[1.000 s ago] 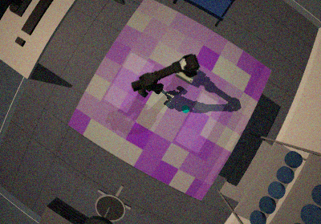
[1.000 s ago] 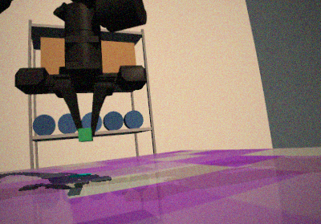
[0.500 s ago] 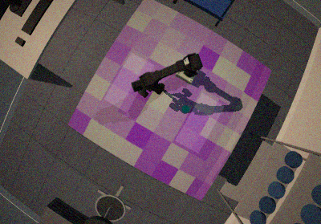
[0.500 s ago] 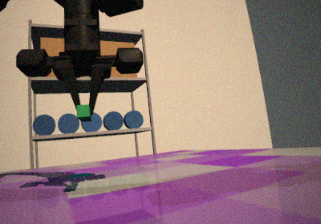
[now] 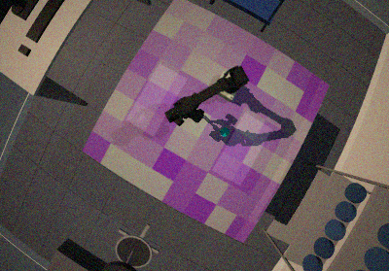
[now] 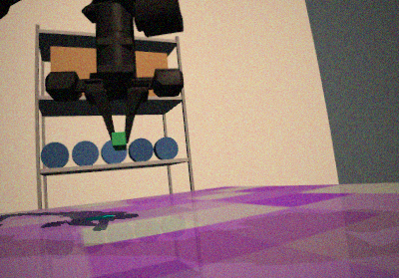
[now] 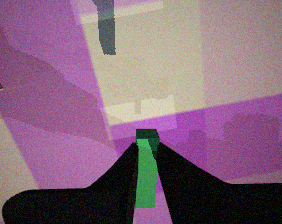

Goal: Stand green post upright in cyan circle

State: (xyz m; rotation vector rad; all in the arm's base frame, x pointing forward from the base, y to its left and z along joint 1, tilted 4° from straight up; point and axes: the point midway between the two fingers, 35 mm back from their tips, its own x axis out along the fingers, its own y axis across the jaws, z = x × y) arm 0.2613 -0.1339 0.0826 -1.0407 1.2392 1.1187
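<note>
Right now my gripper tip is 260 mm to the right of the cyan circle, 130 mm above it and 20 mm past it. Round my gripper tip: green post (20 mm to the right).
</note>
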